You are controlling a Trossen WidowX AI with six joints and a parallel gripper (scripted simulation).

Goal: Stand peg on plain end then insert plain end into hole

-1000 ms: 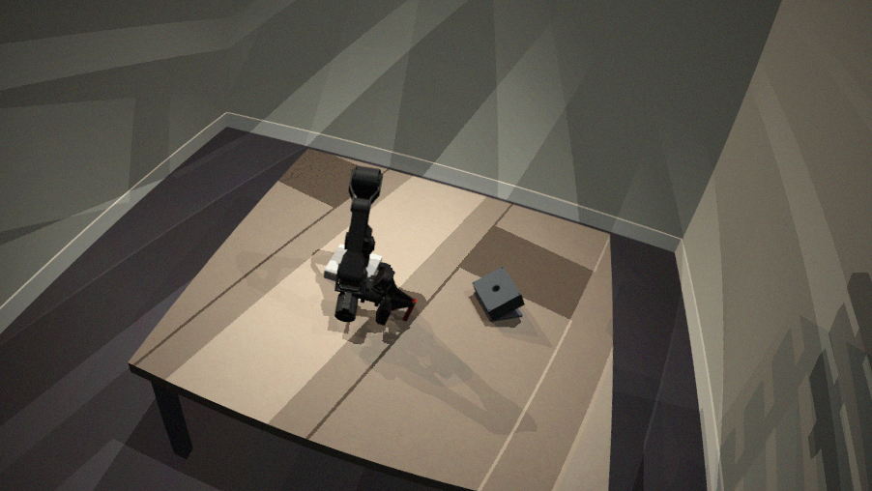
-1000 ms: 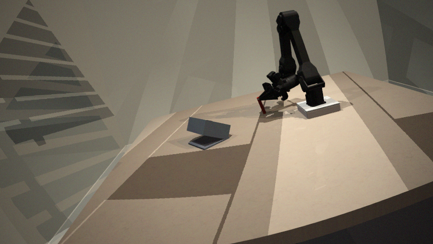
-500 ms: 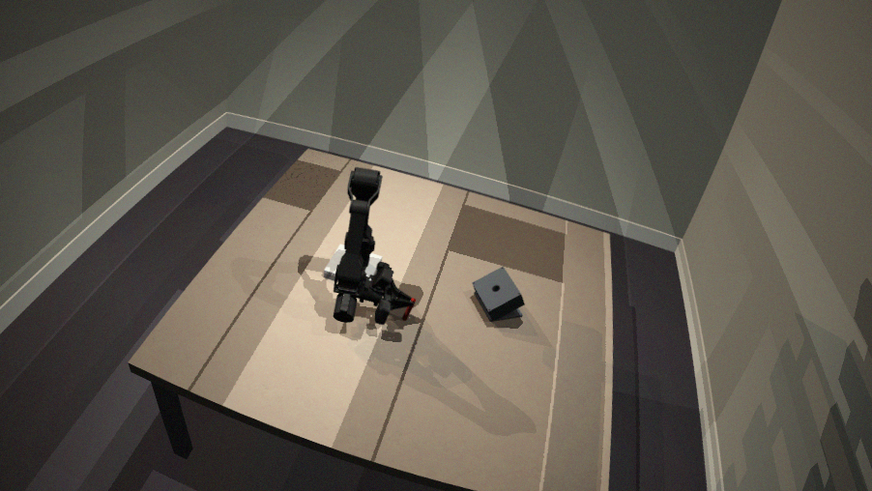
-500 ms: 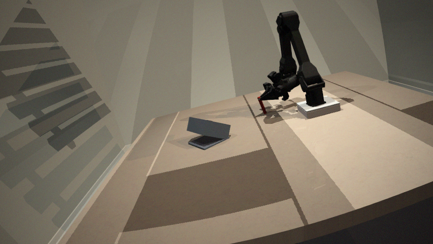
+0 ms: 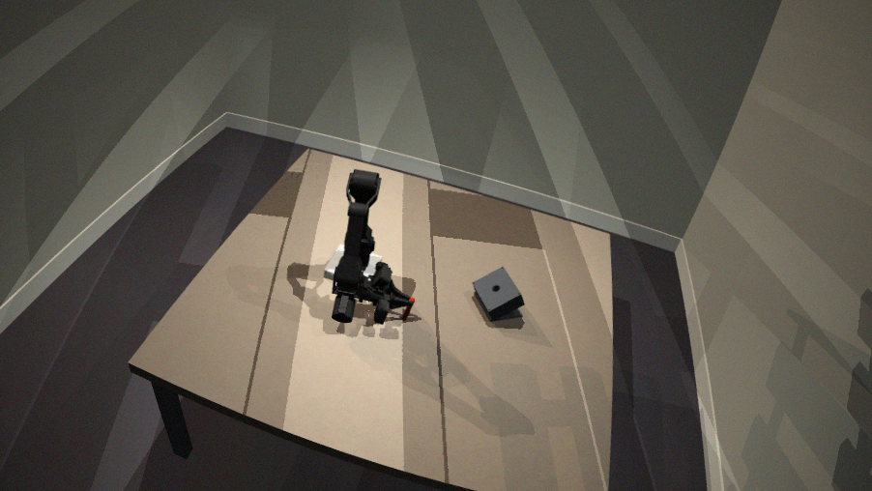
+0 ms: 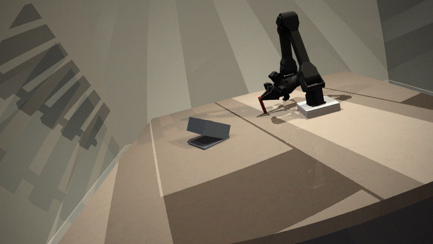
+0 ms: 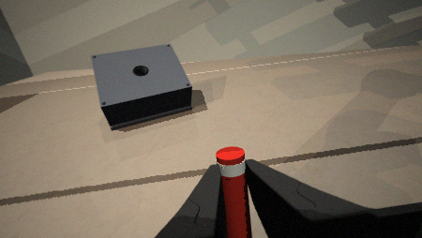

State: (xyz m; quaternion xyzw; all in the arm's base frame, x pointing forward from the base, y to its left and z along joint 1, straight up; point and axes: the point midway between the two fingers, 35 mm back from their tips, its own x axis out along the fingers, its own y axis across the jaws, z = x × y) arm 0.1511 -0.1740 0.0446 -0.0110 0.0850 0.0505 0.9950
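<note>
Right now the red peg is 1 cm below my gripper tip. From my gripper tip the other things lie so: dark flat foot 27 cm ahead, 14 cm to the left, 7 cm below; sloped panel 26 cm ahead, 13 cm to the left, 2 cm below.
</note>
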